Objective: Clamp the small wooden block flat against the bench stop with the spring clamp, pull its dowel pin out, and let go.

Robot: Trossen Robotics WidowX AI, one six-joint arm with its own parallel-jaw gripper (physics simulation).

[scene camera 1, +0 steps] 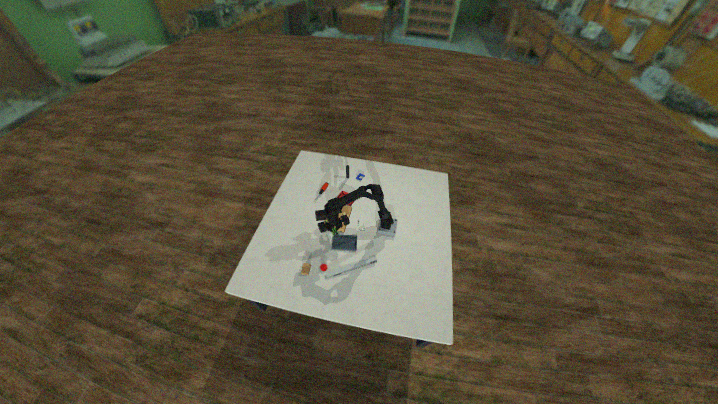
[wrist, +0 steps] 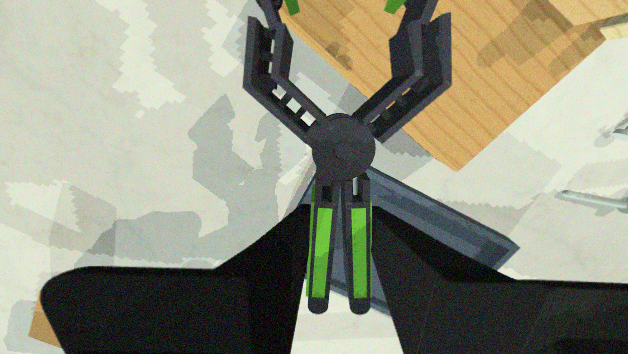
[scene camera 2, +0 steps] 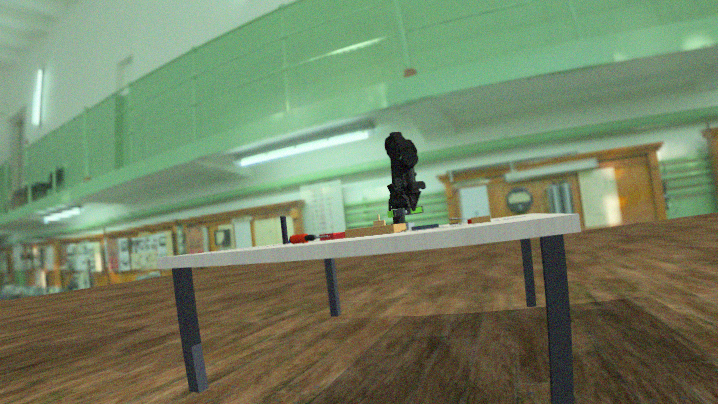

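Note:
My gripper is shut on the spring clamp by its green handles. The clamp's jaws are spread toward the top of the wrist view, above a corner of the wooden board. The small wooden block stands on the board in scene camera 2, with its dowel pin upright in it. The clamp is higher than the block and apart from it. The arm hides the block in scene camera 1. I cannot make out the bench stop clearly.
A blue-grey tray lies beside the board. A red tray, a red screwdriver and an upright black rod are at the board's other side. A red ball, a wooden piece and a metal bar lie nearer.

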